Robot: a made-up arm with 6 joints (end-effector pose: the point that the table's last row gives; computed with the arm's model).
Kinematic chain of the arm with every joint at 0, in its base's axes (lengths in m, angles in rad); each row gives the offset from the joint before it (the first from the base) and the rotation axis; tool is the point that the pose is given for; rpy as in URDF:
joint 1: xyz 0 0 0.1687 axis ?
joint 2: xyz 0 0 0 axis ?
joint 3: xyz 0.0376 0 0.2 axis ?
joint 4: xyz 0.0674 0 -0.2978 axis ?
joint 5: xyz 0 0 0 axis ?
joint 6: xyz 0.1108 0 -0.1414 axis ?
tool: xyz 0 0 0 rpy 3.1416 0 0
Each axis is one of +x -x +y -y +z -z.
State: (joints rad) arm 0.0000 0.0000 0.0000 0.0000 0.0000 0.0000
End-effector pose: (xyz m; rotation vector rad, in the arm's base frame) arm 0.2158 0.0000 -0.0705 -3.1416 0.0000 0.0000
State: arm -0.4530 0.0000 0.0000 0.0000 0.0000 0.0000
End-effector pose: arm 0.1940 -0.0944 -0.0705 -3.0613 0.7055 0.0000
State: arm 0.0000 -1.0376 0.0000 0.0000 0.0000 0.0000
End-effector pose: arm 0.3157 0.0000 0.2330 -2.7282 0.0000 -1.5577
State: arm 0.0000 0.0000 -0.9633 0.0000 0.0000 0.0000
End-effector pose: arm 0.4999 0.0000 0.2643 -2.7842 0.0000 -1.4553
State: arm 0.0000 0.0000 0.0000 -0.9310 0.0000 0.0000
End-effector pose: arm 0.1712 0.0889 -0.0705 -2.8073 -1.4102 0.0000
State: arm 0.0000 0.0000 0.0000 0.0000 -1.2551 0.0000
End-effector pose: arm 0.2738 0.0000 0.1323 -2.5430 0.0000 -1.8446
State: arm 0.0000 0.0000 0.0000 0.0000 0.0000 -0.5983
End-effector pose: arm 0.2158 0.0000 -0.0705 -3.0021 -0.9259 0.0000
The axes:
joint 1: +z
joint 2: +y
joint 3: +y
joint 4: -z
joint 5: +y
joint 6: -z

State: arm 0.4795 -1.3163 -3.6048 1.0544 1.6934 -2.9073
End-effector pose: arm -0.5656 -0.1432 0.1829 -1.0323 -0.2065 0.4737
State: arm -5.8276 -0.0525 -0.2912 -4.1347 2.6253 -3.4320
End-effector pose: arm 0.1662 0.2364 0.2076 0.0044 -0.5132 -2.0214
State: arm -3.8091 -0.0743 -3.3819 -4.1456 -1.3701 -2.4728
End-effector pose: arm 0.1049 0.0899 0.5835 -1.2102 -0.2704 -0.6970
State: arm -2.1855 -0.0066 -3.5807 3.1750 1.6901 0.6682
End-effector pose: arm 0.1870 0.2738 0.6265 -2.2324 -0.3490 -0.8296
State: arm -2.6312 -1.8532 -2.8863 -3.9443 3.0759 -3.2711
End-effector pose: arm 0.3583 0.1018 -0.0060 -0.0965 -1.6708 0.9483
